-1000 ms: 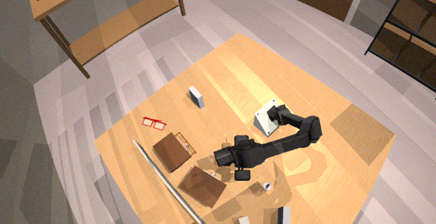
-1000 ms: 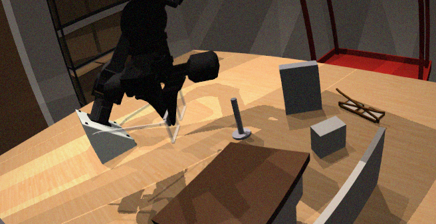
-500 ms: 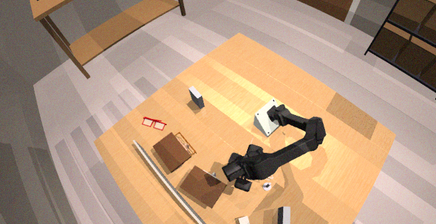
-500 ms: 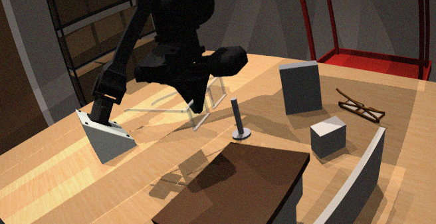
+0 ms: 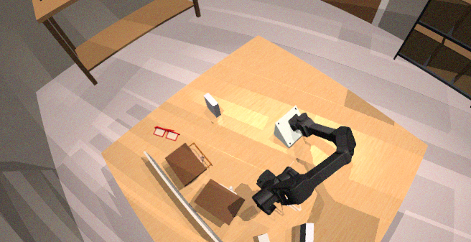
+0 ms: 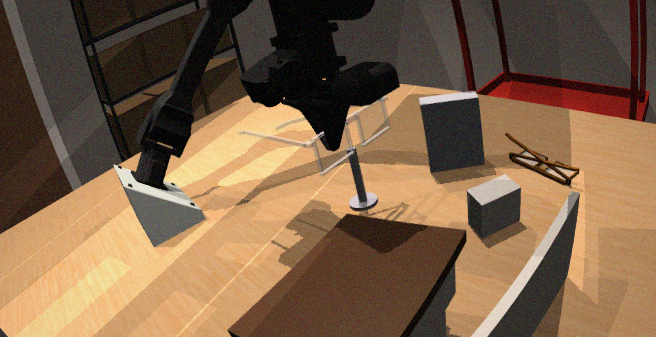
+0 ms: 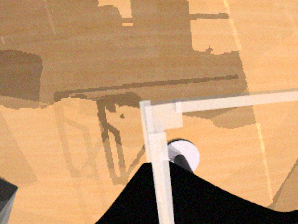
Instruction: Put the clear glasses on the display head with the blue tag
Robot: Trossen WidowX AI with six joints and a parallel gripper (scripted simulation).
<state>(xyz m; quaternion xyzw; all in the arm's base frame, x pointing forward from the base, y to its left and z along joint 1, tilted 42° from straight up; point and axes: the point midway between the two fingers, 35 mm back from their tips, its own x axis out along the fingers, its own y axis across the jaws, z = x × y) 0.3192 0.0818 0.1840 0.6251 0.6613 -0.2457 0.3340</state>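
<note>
Now: gripper tip 9 cm above the grey post, 5 cm to the right of it and 4 cm past it. From my gripper tip the other things lie so: long grey bar: 31 cm ahead, 24 cm to the right, 6 cm below; then grey cube: 16 cm ahead, 10 cm to the left, 9 cm below.
</note>
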